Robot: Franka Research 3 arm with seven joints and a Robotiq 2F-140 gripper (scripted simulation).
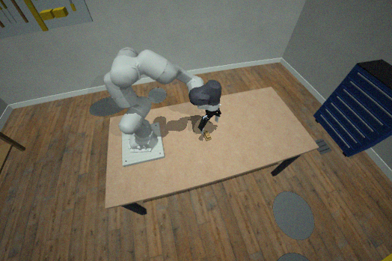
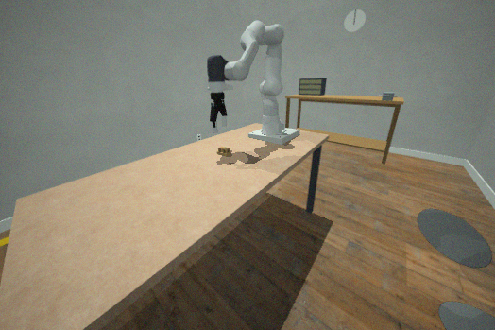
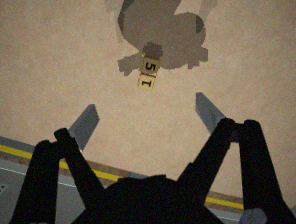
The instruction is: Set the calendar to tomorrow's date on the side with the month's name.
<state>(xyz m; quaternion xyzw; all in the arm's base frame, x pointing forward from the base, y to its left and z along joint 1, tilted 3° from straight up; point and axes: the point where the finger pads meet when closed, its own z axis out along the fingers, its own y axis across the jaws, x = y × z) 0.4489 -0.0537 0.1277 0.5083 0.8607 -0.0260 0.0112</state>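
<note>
Now: the wooden digit cube 140 mm below my hand. Round my hand: wooden tray 20 mm to the left, 150 mm below.
</note>
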